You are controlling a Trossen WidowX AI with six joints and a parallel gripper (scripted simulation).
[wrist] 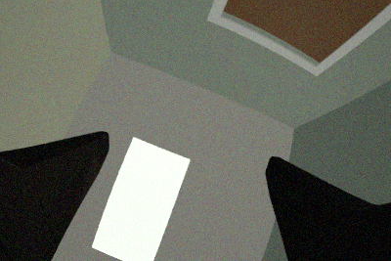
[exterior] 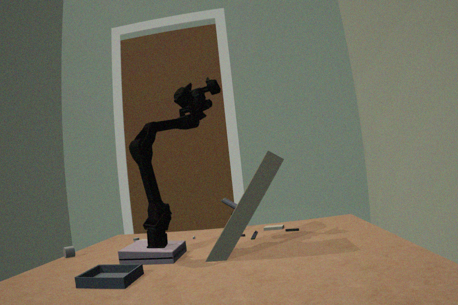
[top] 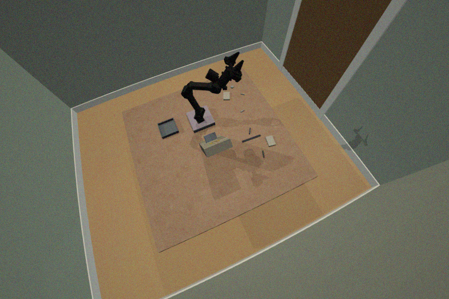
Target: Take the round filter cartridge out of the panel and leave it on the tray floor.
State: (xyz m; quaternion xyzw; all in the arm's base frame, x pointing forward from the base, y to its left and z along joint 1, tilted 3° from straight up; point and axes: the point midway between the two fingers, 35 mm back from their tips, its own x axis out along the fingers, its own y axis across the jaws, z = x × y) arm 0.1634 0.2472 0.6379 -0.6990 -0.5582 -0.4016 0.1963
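Now: the white round cartridge 18 cm ahead of my gripper tip, 30 cm to the right of it and 46 cm below it. Also, from my gripper tip: service panel 13 cm ahead, 29 cm to the right, 53 cm below; then dark tray 29 cm behind, 53 cm to the right, 70 cm below.
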